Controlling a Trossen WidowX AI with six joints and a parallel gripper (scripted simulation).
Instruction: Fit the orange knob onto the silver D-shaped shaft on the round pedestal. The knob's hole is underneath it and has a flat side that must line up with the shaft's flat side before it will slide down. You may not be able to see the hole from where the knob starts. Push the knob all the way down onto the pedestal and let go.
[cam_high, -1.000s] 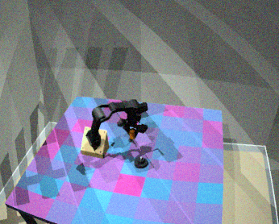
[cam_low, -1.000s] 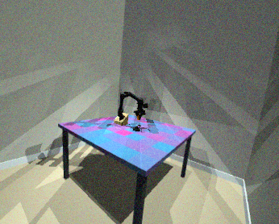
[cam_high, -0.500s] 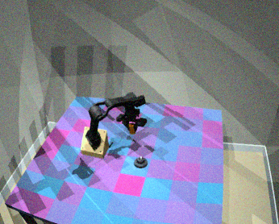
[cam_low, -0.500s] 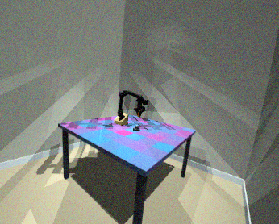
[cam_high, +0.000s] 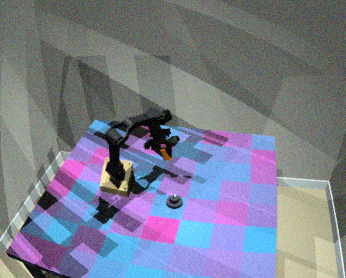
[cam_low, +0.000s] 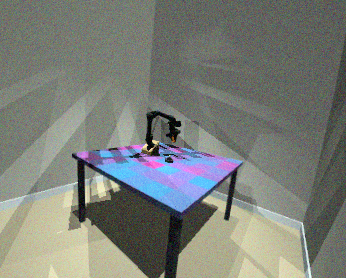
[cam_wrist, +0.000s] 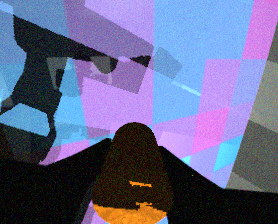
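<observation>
Right now the orange knob is 3 cm above my gripper tip and 1 cm behind it. Also, from my gripper tip: round pedestal: 15 cm to the right, 15 cm below, 6 cm ahead.
</observation>
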